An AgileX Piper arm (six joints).
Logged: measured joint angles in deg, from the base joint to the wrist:
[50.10, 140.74, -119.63, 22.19, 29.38, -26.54]
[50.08, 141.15, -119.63, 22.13, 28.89, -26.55]
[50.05, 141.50, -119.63, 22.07, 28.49, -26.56]
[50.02, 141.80, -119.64, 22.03, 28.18, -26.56]
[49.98, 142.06, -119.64, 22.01, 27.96, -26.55]
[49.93, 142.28, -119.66, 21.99, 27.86, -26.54]
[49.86, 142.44, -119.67, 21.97, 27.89, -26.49]
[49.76, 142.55, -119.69, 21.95, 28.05, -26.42]
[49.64, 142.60, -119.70, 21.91, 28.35, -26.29]
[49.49, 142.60, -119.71, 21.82, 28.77, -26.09]
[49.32, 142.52, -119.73, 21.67, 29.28, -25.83]
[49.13, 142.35, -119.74, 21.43, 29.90, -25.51]
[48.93, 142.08, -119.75, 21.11, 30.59, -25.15]
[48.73, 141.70, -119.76, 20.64, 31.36, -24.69]
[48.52, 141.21, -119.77, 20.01, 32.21, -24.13]
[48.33, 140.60, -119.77, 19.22, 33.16, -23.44]
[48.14, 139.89, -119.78, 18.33, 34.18, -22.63]
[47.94, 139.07, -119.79, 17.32, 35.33, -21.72]
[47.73, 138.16, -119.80, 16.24, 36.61, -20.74]
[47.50, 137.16, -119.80, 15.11, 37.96, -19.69]
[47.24, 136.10, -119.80, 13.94, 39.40, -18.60]
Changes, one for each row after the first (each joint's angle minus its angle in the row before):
[-0.02, 0.41, 0.00, -0.06, -0.49, -0.01]
[-0.03, 0.35, 0.00, -0.06, -0.40, -0.01]
[-0.03, 0.30, -0.01, -0.04, -0.31, 0.00]
[-0.04, 0.26, 0.00, -0.02, -0.22, 0.01]
[-0.05, 0.22, -0.02, -0.02, -0.10, 0.01]
[-0.07, 0.16, -0.01, -0.02, 0.03, 0.05]
[-0.10, 0.11, -0.02, -0.02, 0.16, 0.07]
[-0.12, 0.05, -0.01, -0.04, 0.30, 0.13]
[-0.15, 0.00, -0.01, -0.09, 0.42, 0.20]
[-0.17, -0.08, -0.02, -0.15, 0.51, 0.26]
[-0.19, -0.17, -0.01, -0.24, 0.62, 0.32]
[-0.20, -0.27, -0.01, -0.32, 0.69, 0.36]
[-0.20, -0.38, -0.01, -0.47, 0.77, 0.46]
[-0.21, -0.49, -0.01, -0.63, 0.85, 0.56]
[-0.19, -0.61, 0.00, -0.79, 0.95, 0.69]
[-0.19, -0.71, -0.01, -0.89, 1.02, 0.81]
[-0.20, -0.82, -0.01, -1.01, 1.15, 0.91]
[-0.21, -0.91, -0.01, -1.08, 1.28, 0.98]
[-0.23, -1.00, 0.00, -1.13, 1.35, 1.05]
[-0.26, -1.06, 0.00, -1.17, 1.44, 1.09]

